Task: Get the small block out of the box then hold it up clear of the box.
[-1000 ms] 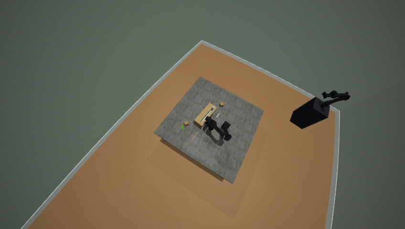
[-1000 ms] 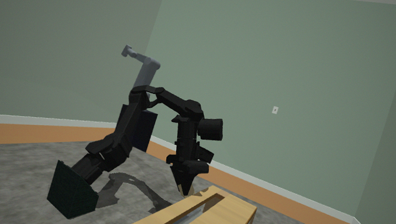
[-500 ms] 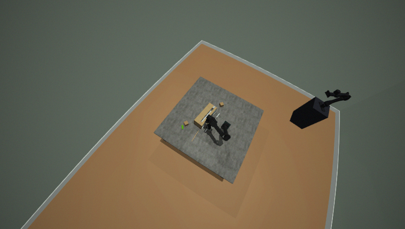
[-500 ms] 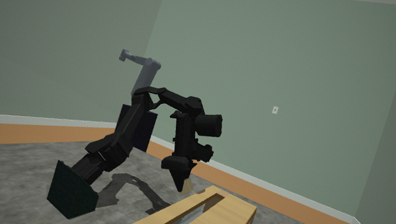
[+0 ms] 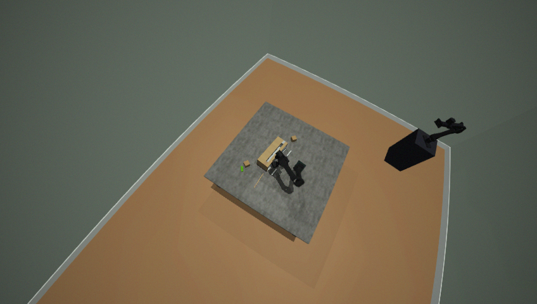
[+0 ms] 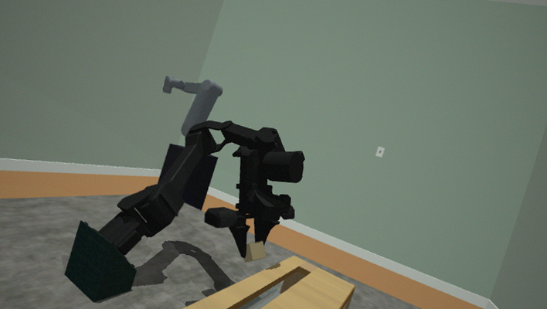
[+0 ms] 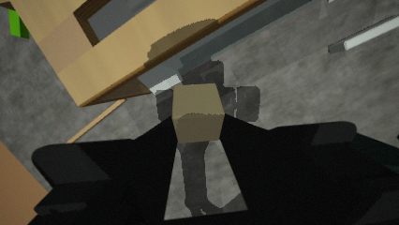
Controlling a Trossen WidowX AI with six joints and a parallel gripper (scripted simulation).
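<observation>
Right now my gripper tip is 1 cm short of the tan block, 1 cm to the left of it and 1 cm below it. Also, from my gripper tip: thin stick: 6 cm ahead, 23 cm to the left, 12 cm below; wooden box: 9 cm ahead, 10 cm to the right, 6 cm below.
</observation>
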